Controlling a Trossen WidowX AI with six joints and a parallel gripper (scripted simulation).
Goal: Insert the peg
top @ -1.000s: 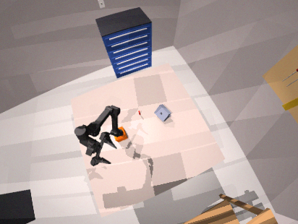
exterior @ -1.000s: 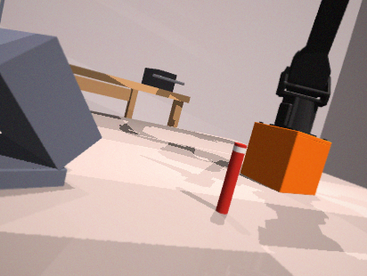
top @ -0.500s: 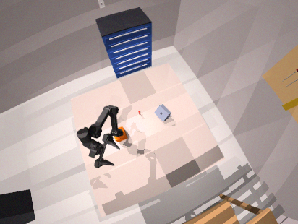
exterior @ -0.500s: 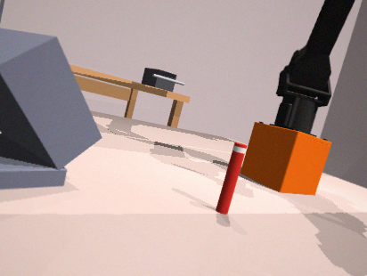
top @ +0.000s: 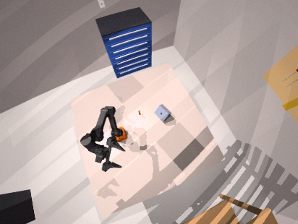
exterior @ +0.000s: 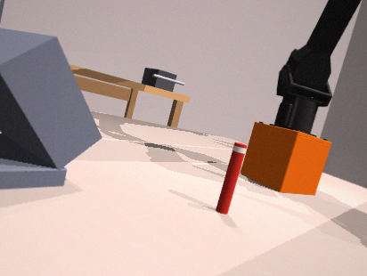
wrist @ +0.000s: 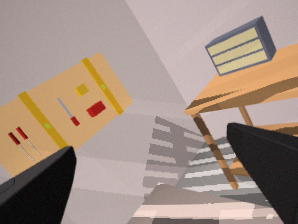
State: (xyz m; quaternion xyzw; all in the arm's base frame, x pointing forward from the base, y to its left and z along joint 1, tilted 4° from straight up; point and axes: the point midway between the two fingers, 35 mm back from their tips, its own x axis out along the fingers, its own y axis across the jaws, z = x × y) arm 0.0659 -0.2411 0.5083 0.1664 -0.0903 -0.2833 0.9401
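Right now my gripper tip is 55 cm above the red round peg, 45 cm to the right of it and 16 cm short of it. Round my gripper tip: sloped panel (53 cm below, 38 cm ahead, 37 cm to the left).
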